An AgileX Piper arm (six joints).
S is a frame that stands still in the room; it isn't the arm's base.
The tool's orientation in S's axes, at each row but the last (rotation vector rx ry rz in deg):
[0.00, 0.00, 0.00]
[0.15, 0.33, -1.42]
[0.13, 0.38, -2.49]
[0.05, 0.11, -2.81]
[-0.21, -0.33, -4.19]
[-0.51, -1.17, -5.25]
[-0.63, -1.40, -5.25]
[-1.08, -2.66, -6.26]
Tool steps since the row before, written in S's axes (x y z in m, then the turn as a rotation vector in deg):
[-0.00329, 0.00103, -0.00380, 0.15, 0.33, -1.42]
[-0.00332, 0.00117, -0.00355, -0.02, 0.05, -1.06]
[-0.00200, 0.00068, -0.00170, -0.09, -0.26, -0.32]
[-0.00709, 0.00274, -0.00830, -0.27, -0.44, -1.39]
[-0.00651, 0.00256, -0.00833, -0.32, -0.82, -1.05]
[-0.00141, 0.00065, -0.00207, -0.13, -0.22, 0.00]
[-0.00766, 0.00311, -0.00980, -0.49, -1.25, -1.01]
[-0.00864, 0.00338, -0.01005, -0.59, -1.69, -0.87]
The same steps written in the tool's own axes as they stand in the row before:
[-0.00329, 0.00103, -0.00380, 0.15, 0.33, -1.42]
[-0.00333, 0.00108, -0.00357, -0.02, 0.05, -1.06]
[-0.00202, 0.00059, -0.00171, -0.08, -0.26, -0.32]
[-0.00720, 0.00238, -0.00832, -0.25, -0.45, -1.39]
[-0.00673, 0.00211, -0.00828, -0.27, -0.84, -1.05]
[-0.00151, 0.00053, -0.00203, -0.11, -0.23, 0.00]
[-0.00815, 0.00249, -0.00958, -0.40, -1.28, -1.01]
[-0.00942, 0.00258, -0.00957, -0.44, -1.73, -0.88]

